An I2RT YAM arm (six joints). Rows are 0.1 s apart.
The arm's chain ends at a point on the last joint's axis. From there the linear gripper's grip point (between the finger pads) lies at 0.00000 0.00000 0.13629 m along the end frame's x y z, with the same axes.
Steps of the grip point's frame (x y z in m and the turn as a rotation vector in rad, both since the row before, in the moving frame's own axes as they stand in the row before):
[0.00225, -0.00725, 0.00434, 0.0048, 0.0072, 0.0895]
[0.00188, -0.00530, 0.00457, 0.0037, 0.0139, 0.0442]
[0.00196, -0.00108, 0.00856, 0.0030, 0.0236, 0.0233]
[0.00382, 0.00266, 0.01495, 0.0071, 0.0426, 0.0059]
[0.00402, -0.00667, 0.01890, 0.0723, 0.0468, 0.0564]
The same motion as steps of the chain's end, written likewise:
[0.00124, -0.00664, 0.00435, 0.0048, 0.0072, 0.0895]
[-0.00002, -0.00484, 0.00458, 0.0037, 0.0139, 0.0442]
[-0.00126, -0.00071, 0.00860, 0.0030, 0.0236, 0.0233]
[-0.00199, 0.00361, 0.01508, 0.0071, 0.0426, 0.0059]
[-0.00262, 0.00299, 0.01941, 0.0723, 0.0468, 0.0564]

